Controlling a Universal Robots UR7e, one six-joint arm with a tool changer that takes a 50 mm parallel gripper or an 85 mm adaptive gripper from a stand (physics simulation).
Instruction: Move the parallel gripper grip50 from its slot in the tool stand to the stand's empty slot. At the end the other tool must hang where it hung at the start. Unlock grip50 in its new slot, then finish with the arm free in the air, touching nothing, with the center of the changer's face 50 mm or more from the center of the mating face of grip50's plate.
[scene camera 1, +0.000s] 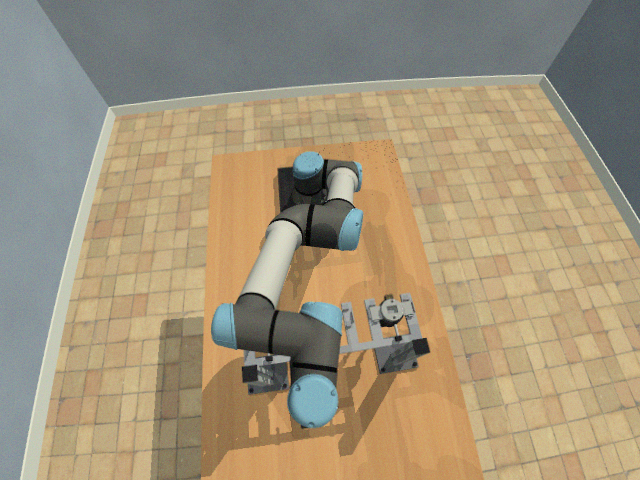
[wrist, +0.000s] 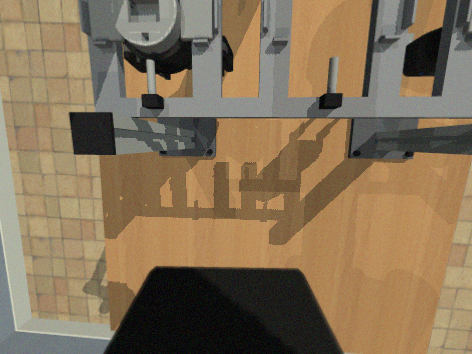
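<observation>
The things to picture are a grip50 (scene camera 1: 390, 311) and a tool stand (scene camera 1: 400, 352). You'd find the tool stand (wrist: 384, 126) in the wrist view too.
</observation>
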